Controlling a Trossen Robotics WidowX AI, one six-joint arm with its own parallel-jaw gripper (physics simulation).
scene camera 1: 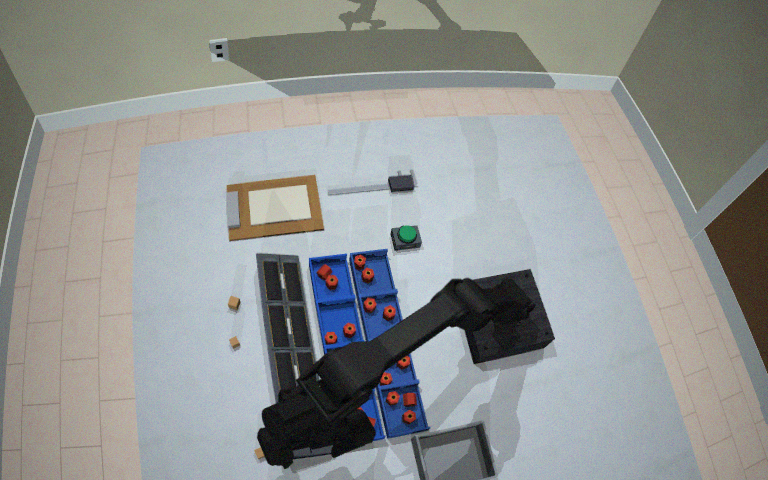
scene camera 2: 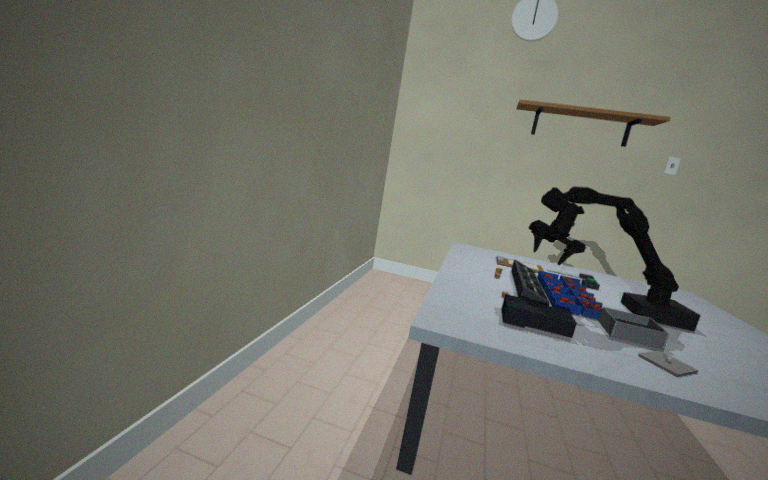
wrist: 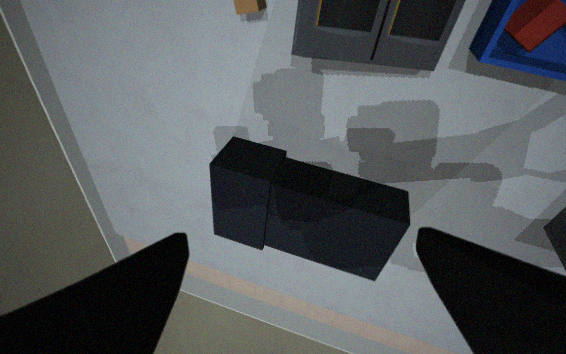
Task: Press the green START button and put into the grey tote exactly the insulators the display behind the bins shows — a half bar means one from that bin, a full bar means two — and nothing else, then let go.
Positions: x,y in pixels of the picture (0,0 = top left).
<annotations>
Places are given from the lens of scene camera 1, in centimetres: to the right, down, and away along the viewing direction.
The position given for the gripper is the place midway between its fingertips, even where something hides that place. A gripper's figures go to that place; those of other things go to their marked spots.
gripper [scene camera 1: 308,461]: -13, 38, 82
grey tool [scene camera 1: 401,182]: 4, -15, 135
</annotations>
